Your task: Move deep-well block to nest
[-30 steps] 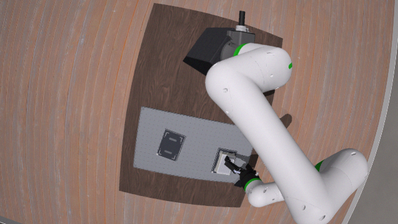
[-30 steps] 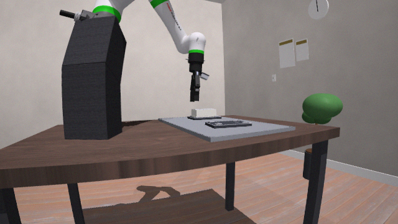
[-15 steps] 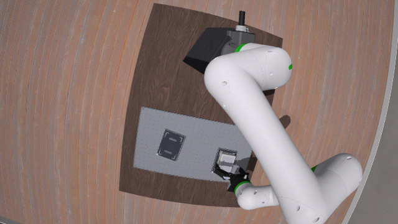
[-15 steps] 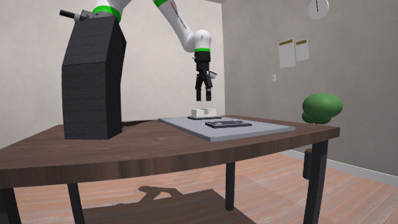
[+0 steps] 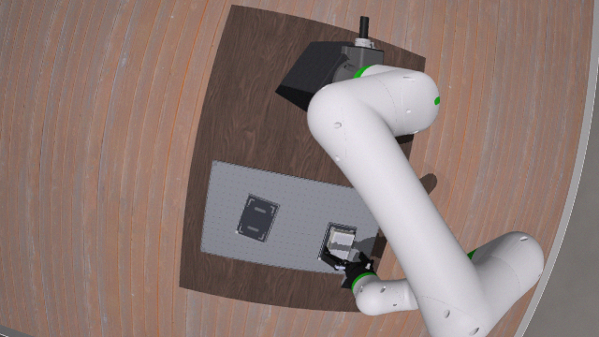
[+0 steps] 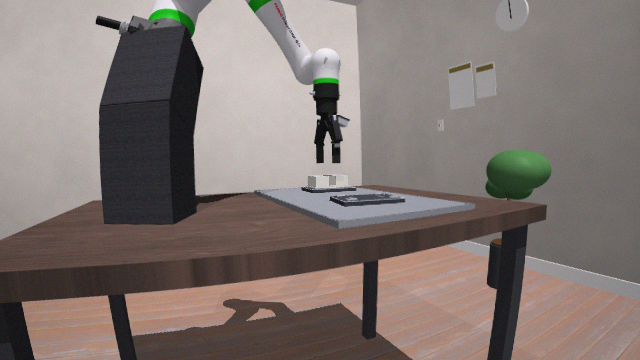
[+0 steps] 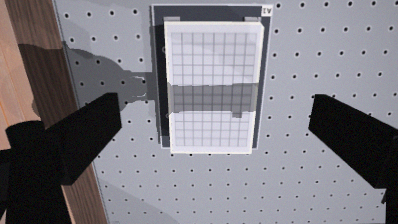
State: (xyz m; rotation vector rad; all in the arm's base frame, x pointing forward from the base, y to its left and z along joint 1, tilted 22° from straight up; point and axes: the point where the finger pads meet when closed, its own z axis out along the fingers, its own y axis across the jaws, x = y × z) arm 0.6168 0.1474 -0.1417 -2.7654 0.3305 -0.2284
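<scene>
Now: hand 70 mm above the white 96-well deep-well block. From my hand the other things lie so: dark nest frame (320 mm to the right, 100 mm below, 100 mm behind).
</scene>
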